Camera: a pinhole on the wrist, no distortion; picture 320 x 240 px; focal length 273.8 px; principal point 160.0 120.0 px. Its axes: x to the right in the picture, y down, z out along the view. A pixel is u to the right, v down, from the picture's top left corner.
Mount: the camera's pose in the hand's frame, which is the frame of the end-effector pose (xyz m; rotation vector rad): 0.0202 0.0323 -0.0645 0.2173 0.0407 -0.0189
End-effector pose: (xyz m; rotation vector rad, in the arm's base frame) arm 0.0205 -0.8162 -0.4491 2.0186 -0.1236 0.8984
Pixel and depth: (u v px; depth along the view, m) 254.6 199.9 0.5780
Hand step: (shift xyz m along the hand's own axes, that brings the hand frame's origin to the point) 0.2458 0.0693 0.5273
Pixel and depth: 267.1 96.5 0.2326
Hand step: 0.1195 -0.0387 0.1543
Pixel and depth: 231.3 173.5 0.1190
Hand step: 0.0563 0.0289 0.0553
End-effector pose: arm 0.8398 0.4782 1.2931 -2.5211 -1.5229 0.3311
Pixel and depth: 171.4 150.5 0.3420
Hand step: 0.0484 -0.0045 0.2768
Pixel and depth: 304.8 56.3 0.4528
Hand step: 0.2743 -0.1717 0.3445
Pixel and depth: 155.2 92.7 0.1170
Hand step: 0.0224 -0.0043 0.0472
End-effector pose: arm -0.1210 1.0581 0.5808 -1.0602 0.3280 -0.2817
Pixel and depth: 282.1 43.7 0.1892
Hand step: 0.1105 -0.0612 0.1052
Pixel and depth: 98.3 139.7 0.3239
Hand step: -0.0398 -0.0138 0.2596
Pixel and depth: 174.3 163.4 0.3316
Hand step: 0.0514 0.0118 0.2696
